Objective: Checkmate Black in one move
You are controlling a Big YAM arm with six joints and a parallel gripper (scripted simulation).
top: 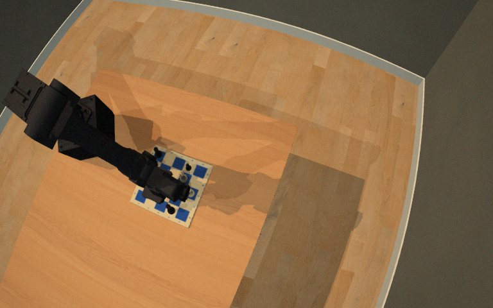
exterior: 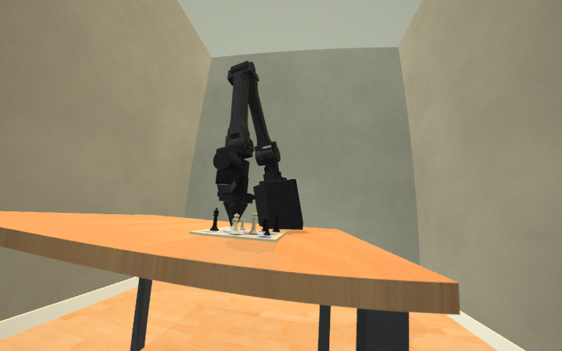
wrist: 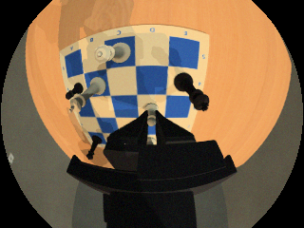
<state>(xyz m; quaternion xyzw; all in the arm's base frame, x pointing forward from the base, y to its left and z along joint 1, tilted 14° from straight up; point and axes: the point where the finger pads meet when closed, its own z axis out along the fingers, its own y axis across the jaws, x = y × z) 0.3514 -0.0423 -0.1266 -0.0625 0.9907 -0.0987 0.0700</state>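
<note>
The chessboard is 40 mm to the left of my hand and 20 mm below it. The rest, counted from my hand: tall black piece: 50 mm ahead, 40 mm to the right, 10 mm above.
</note>
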